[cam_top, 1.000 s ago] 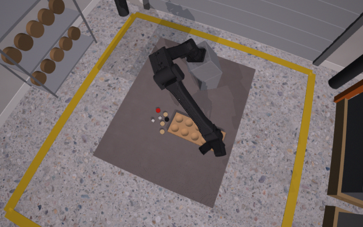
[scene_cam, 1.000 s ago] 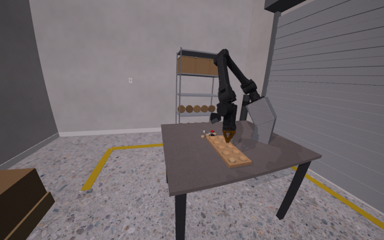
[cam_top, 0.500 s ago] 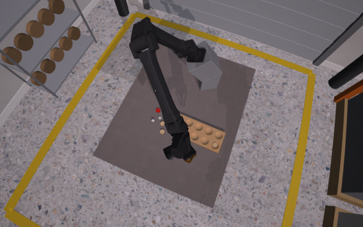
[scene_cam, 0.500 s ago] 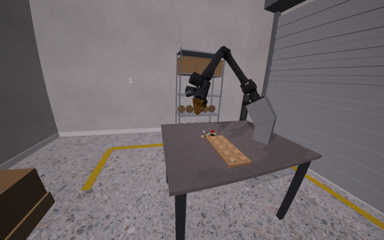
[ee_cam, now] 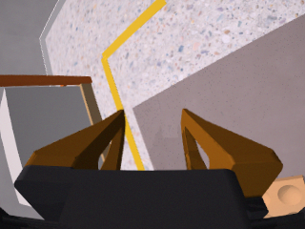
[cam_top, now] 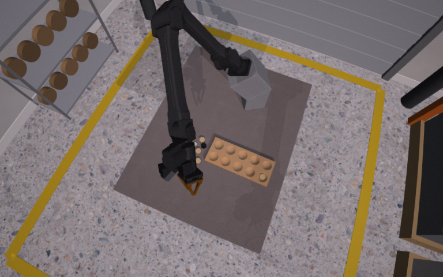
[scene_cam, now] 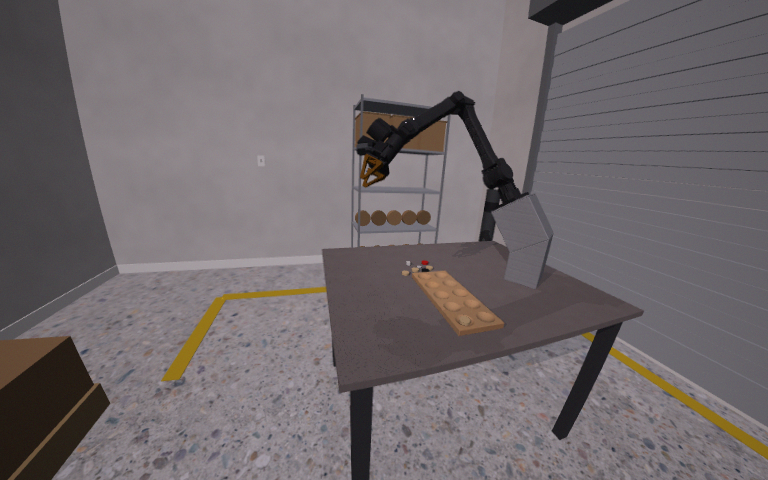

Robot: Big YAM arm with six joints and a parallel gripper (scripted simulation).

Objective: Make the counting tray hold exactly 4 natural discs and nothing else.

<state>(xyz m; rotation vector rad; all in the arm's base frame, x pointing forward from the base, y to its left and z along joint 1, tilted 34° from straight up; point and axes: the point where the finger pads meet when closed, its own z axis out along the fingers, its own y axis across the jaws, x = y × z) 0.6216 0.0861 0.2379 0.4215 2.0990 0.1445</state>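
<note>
My hand is 32 cm past the black piece, 6 cm to the left of it and 39 cm above it. Also, from my hand: wooden counting tray 28 cm behind, 17 cm to the left, 38 cm below; then white cube 28 cm behind, 15 cm to the right, 39 cm below; then white disc 32 cm behind, 11 cm to the right, 39 cm below.
</note>
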